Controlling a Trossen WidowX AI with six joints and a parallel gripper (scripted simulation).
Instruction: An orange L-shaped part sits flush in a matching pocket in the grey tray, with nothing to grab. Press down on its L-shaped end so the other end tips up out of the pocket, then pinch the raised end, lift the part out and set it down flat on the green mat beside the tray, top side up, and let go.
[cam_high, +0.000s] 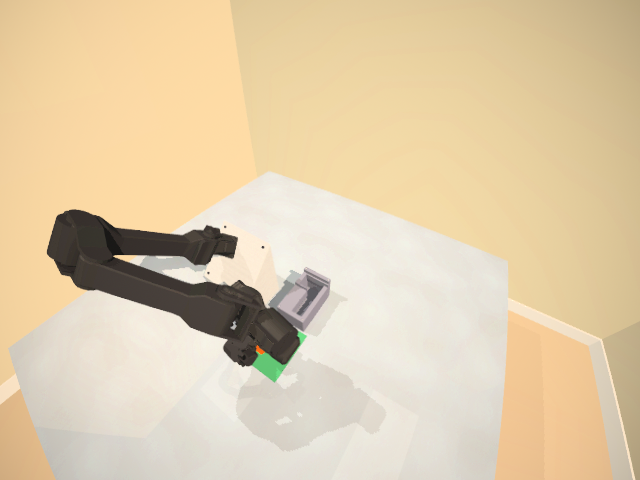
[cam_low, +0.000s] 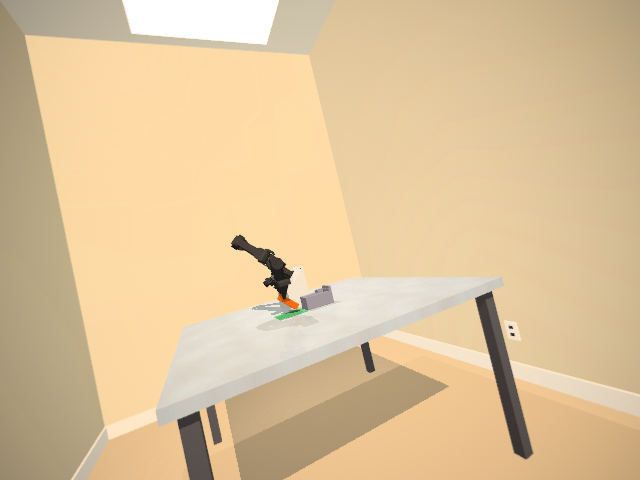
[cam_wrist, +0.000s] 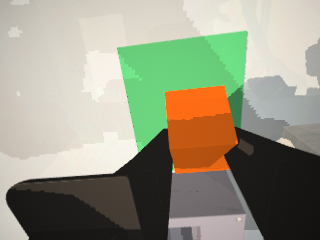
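Right now the green mat is 20 mm to the left of my gripper tip and 100 mm below it. Also, from my gripper tip: orange l-shaped part 10 mm behind, 30 mm to the left, 30 mm below.
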